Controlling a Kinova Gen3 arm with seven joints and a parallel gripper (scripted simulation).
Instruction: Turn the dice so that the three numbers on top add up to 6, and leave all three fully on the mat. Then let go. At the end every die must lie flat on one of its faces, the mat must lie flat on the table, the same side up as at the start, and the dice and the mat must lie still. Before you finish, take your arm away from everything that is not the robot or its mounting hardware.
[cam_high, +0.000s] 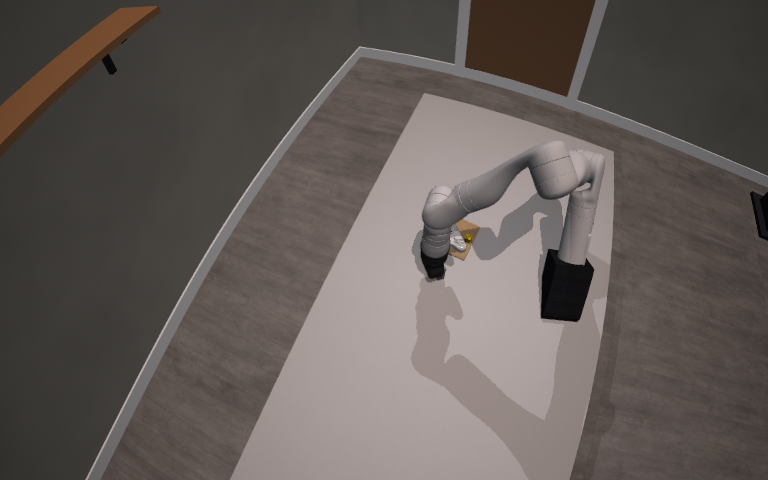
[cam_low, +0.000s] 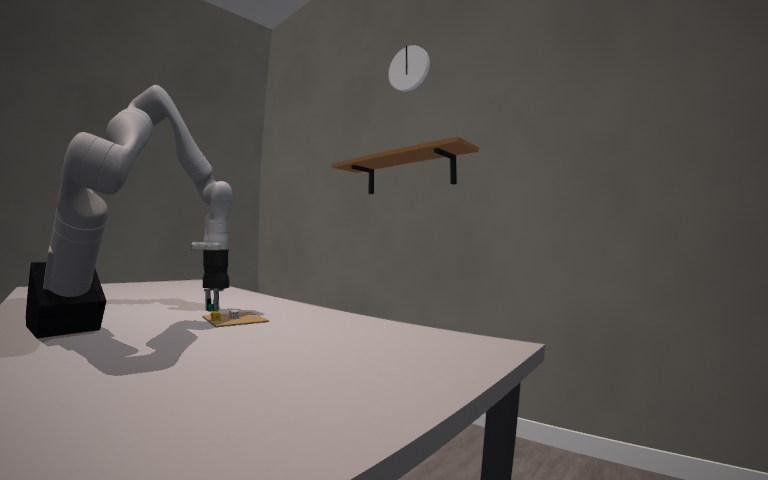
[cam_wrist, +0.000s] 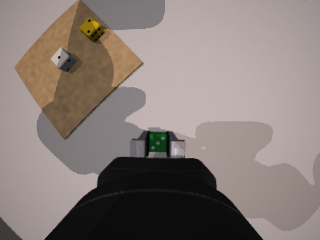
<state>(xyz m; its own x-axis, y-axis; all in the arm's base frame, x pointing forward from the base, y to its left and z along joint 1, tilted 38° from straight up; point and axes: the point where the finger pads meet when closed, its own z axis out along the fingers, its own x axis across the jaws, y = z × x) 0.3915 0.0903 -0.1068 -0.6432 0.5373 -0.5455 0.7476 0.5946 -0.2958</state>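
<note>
The white die lies 15 cm to the right of my hand. The rest, counted from my hand: green die 1 cm below; then yellow die 5 cm behind, 15 cm to the right; then tan mat 1 cm ahead, 15 cm to the right, 2 cm below.
</note>
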